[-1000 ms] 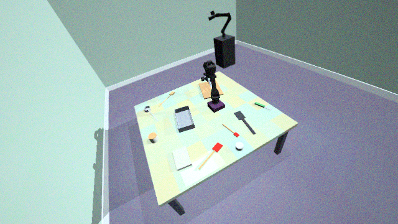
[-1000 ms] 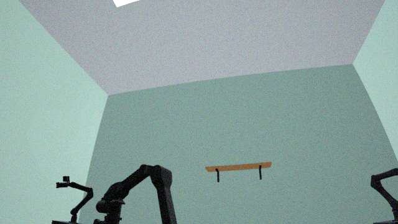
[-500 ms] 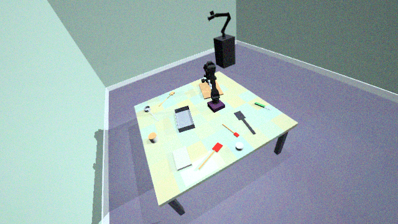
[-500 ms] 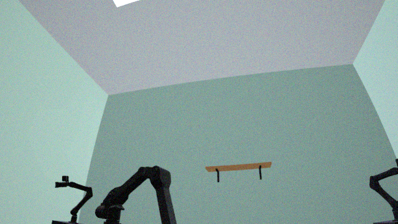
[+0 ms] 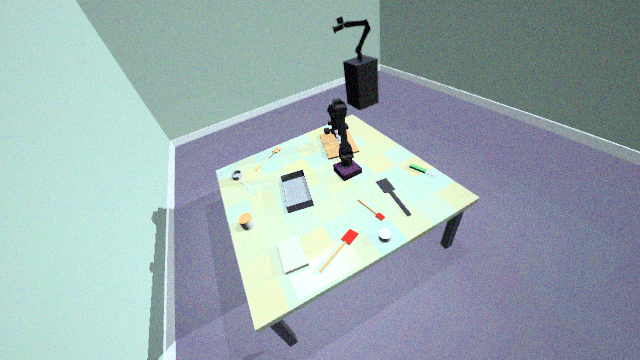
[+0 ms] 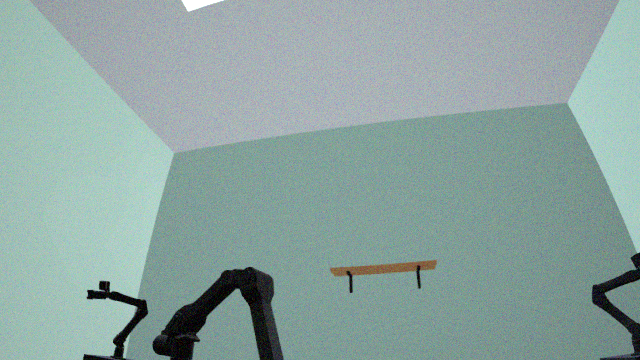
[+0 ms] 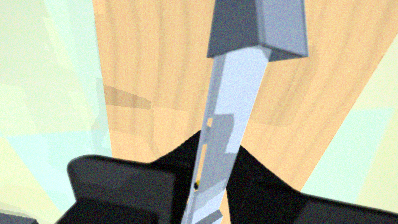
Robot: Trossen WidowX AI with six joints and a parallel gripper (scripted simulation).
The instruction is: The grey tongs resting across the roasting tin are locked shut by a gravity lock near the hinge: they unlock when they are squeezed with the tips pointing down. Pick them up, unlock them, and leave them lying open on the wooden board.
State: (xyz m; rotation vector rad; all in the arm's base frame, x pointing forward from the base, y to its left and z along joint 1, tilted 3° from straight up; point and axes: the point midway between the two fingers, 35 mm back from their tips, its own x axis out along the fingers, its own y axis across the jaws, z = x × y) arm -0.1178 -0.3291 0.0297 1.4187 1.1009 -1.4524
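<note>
Now: the wooden board 4 cm below my gripper tip and 1 cm to the left of it. Also, from my gripper tip: grey roasting tin: 50 cm ahead, 32 cm to the left, 2 cm below; then black spatula: 68 cm to the left, 4 cm below, 3 cm ahead; then green tool: 66 cm to the left, 25 cm behind, 4 cm below.
</note>
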